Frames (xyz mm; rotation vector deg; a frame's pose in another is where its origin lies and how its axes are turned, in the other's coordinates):
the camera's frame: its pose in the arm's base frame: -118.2 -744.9 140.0 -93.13 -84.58 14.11
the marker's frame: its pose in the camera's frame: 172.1 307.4 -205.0 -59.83 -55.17 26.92
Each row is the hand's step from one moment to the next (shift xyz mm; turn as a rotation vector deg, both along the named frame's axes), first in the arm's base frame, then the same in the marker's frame.
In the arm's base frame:
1: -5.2 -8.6 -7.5 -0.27 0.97 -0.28
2: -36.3 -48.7 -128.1 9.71 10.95 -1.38
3: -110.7 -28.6 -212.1 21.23 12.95 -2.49
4: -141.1 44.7 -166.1 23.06 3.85 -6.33
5: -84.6 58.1 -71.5 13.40 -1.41 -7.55
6: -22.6 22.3 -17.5 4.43 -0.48 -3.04
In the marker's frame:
1: -4.1 -4.2 11.1 0.79 -0.58 -0.36
2: 21.9 -49.5 131.0 12.43 5.77 -5.31
3: 57.4 -143.5 184.8 18.64 15.74 -5.43
4: 76.1 -181.6 103.5 14.59 19.08 3.14
5: 53.5 -111.1 20.8 7.89 11.21 7.11
6: 18.5 -31.2 0.2 2.90 3.59 2.79

